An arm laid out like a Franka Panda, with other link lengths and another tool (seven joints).
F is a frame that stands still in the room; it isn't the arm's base.
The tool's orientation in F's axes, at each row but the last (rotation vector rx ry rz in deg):
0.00, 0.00, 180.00
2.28, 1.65, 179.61
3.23, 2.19, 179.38
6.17, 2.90, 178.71
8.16, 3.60, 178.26
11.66, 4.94, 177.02
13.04, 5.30, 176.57
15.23, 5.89, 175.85
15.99, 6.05, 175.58
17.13, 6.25, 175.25
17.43, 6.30, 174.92
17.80, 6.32, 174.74
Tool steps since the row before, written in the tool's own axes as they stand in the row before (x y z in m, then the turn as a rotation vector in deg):
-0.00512, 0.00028, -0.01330, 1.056, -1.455, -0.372
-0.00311, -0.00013, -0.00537, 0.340, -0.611, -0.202
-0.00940, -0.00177, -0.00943, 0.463, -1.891, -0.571
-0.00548, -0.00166, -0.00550, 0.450, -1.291, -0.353
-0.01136, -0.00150, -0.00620, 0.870, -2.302, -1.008
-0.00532, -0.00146, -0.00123, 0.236, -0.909, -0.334
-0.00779, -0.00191, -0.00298, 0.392, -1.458, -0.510
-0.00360, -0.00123, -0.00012, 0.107, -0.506, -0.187
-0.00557, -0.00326, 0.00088, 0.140, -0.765, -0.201
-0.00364, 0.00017, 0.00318, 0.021, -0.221, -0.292
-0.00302, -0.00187, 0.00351, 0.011, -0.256, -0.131
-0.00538, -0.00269, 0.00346, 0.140, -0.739, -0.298
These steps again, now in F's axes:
0.00512, -0.00028, -0.01330, -1.056, 1.455, -0.372
0.00297, 0.00001, -0.00545, -0.341, 0.609, -0.205
0.00907, 0.00144, -0.00980, -0.465, 1.881, -0.600
0.00512, 0.00137, -0.00591, -0.449, 1.288, -0.364
0.01078, 0.00093, -0.00726, -0.902, 2.285, -1.020
0.00517, 0.00114, -0.00199, -0.241, 0.900, -0.353
0.00734, 0.00131, -0.00419, -0.396, 1.446, -0.539
0.00358, 0.00098, -0.00082, -0.111, 0.499, -0.202
0.00581, 0.00292, -0.00037, -0.131, 0.759, -0.229
0.00418, -0.00023, 0.00243, -0.065, 0.203, -0.299
0.00377, 0.00185, 0.00270, -0.020, 0.247, -0.146
0.00614, 0.00246, 0.00210, -0.148, 0.727, -0.322

